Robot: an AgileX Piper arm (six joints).
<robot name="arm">
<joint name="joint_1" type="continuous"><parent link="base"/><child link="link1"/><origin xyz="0.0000 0.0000 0.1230" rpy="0.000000 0.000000 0.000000"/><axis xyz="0 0 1"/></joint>
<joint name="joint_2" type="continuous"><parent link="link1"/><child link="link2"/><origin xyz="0.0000 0.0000 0.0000" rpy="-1.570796 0.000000 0.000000"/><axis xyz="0 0 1"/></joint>
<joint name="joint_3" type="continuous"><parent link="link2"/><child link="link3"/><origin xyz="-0.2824 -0.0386 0.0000" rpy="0.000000 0.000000 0.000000"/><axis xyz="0 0 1"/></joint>
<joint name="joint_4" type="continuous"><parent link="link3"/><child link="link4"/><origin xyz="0.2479 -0.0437 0.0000" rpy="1.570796 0.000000 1.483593"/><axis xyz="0 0 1"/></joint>
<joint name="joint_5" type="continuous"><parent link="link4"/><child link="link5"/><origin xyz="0.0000 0.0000 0.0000" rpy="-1.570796 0.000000 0.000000"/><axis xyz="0 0 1"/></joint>
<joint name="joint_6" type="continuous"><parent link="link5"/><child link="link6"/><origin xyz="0.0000 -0.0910 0.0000" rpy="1.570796 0.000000 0.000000"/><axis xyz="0 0 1"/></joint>
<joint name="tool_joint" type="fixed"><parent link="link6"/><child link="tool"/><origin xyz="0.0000 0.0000 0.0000" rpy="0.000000 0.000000 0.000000"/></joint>
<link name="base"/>
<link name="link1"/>
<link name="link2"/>
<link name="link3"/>
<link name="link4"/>
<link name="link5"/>
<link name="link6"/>
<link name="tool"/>
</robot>
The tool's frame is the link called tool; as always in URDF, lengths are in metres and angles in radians. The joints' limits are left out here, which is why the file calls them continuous.
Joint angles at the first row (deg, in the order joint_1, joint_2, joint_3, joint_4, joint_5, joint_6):
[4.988, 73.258, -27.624, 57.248, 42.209, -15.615]
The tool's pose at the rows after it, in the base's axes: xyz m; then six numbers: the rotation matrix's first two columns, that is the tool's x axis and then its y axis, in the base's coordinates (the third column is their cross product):
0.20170 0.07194 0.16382 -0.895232 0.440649 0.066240 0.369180 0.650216 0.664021
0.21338 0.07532 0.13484 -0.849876 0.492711 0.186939 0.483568 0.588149 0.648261
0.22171 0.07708 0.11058 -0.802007 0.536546 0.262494 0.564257 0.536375 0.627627
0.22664 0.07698 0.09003 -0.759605 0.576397 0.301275 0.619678 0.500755 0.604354
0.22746 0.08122 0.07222 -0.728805 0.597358 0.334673 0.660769 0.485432 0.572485
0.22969 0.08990 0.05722 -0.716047 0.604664 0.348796 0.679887 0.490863 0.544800
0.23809 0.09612 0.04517 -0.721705 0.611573 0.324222 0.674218 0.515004 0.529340
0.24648 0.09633 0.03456 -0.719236 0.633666 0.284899 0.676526 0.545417 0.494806
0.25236 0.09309 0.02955 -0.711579 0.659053 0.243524 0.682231 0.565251 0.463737
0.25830 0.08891 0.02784 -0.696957 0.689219 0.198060 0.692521 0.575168 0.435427
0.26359 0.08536 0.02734 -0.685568 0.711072 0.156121 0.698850 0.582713 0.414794
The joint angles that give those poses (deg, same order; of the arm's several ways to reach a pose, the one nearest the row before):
[4.987, 82.243, -27.746, 66.898, 40.296, -20.772]
[4.988, 91.377, -27.866, 75.544, 39.866, -25.356]
[4.988, 98.664, -28.166, 83.255, 39.522, -30.051]
[4.989, 104.293, -28.284, 89.924, 38.766, -34.700]
[6.252, 108.948, -28.488, 94.848, 38.114, -37.534]
[8.668, 113.005, -29.601, 98.826, 37.112, -39.496]
[10.495, 116.341, -31.954, 101.533, 35.002, -41.617]
[11.307, 118.778, -34.193, 102.239, 31.249, -42.050]
[11.433, 119.667, -35.474, 102.287, 27.620, -41.830]
[11.433, 119.808, -36.519, 102.289, 23.844, -41.056]
[11.433, 119.807, -37.411, 102.364, 20.697, -40.637]

